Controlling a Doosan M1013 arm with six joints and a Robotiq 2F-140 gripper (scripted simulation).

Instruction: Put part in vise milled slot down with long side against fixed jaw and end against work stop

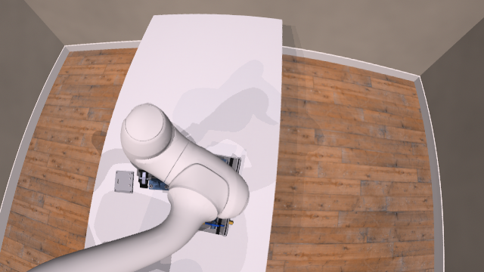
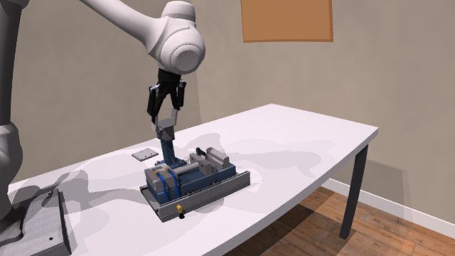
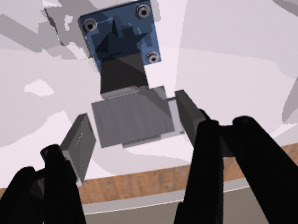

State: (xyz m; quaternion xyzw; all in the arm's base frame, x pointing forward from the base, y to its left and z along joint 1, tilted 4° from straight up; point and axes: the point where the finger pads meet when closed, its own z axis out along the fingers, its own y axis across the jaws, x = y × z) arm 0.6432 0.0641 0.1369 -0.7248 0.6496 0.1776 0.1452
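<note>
My hand is 1 cm to the right of the part and 3 cm above it. Also, from my hand: blue post (1 cm to the left, 12 cm below); then moving jaw (1 cm ahead, 20 cm to the right, 10 cm below); then cylinder rod (5 cm behind, 19 cm to the right, 10 cm below).
</note>
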